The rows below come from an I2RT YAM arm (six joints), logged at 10 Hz.
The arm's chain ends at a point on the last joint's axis. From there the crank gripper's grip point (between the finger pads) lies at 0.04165 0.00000 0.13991 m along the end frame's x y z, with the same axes.
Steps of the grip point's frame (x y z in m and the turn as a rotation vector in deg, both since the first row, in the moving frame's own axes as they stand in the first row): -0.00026, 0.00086, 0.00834, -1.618, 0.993, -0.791; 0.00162, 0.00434, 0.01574, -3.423, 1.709, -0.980; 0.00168, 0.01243, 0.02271, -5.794, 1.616, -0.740; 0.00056, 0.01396, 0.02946, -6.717, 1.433, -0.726; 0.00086, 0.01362, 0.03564, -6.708, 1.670, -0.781
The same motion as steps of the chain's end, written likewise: -0.00270, -0.00249, 0.00913, -1.618, 0.993, -0.791; -0.00260, -0.00323, 0.01727, -3.423, 1.709, -0.980; -0.00233, -0.00107, 0.02463, -5.794, 1.616, -0.740; -0.00302, -0.00179, 0.03147, -6.717, 1.433, -0.726; -0.00330, -0.00205, 0.03783, -6.708, 1.670, -0.781
